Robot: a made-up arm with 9 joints. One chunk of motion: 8 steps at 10 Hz.
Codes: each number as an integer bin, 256 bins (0 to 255) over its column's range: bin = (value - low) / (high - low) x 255, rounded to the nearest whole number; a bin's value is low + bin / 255 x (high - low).
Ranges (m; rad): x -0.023..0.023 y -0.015..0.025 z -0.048..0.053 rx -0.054..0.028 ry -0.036..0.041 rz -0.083..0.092
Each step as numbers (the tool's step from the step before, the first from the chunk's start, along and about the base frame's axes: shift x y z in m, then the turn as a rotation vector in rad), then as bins.
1 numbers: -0.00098 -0.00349 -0.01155 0.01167 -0.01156 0.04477
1 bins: 122 73 92 204 81 186
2 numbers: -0.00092 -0.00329 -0.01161 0.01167 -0.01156 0.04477
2 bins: 122 75 92 204 81 186
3 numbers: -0.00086 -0.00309 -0.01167 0.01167 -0.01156 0.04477
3 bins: 123 76 92 204 81 186
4 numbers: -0.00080 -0.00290 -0.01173 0.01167 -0.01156 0.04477
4 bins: 123 77 92 204 81 186
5 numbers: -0.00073 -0.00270 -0.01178 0.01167 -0.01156 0.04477
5 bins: 123 78 91 204 81 186
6 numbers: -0.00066 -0.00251 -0.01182 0.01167 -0.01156 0.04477
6 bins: 124 80 91 204 81 186
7 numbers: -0.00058 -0.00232 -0.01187 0.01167 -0.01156 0.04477
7 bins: 124 81 91 204 81 186
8 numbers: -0.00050 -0.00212 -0.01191 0.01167 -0.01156 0.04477
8 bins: 125 82 91 204 81 186
